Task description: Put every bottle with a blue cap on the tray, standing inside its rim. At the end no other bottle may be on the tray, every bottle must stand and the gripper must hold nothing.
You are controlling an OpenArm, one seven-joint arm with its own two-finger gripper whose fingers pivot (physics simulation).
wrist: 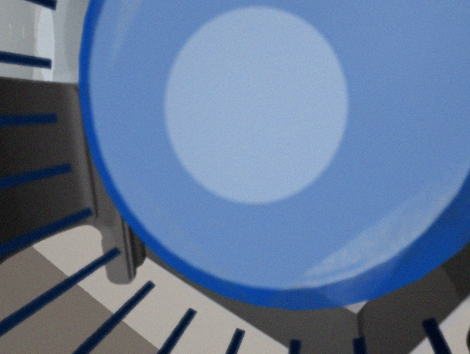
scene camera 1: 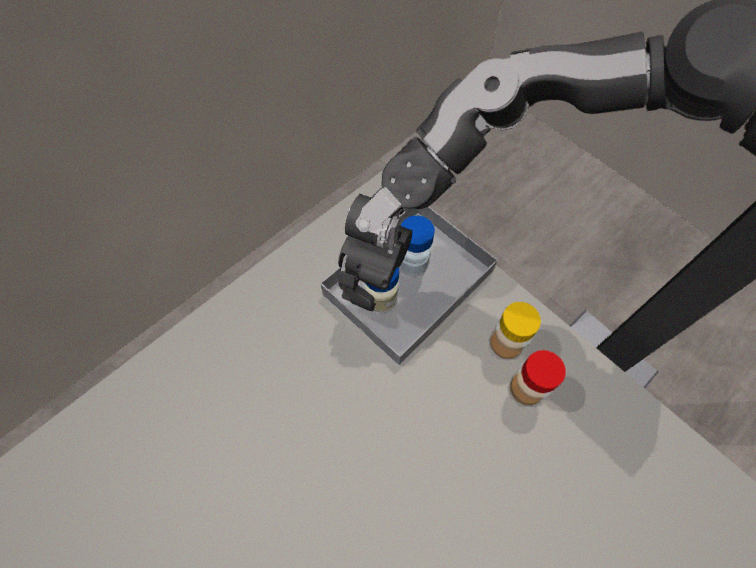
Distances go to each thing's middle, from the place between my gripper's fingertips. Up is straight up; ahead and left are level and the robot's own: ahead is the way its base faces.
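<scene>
The grey tray [scene camera 1: 458, 265] is 3 cm below my hand, 3 cm to the left of it and 6 cm behind it. There's a blue-capped bottle [scene camera 1: 416, 262] too, 10 cm behind my hand and 1 cm to the left of it. The yellow-capped bottle [scene camera 1: 519, 322] is 21 cm to the left of my hand and 10 cm behind it, and the red-capped bottle [scene camera 1: 543, 371] is 29 cm to the left of my hand and 7 cm behind it. Going by their middles, of the things named here the red-capped bottle is the farthest from my hand.
</scene>
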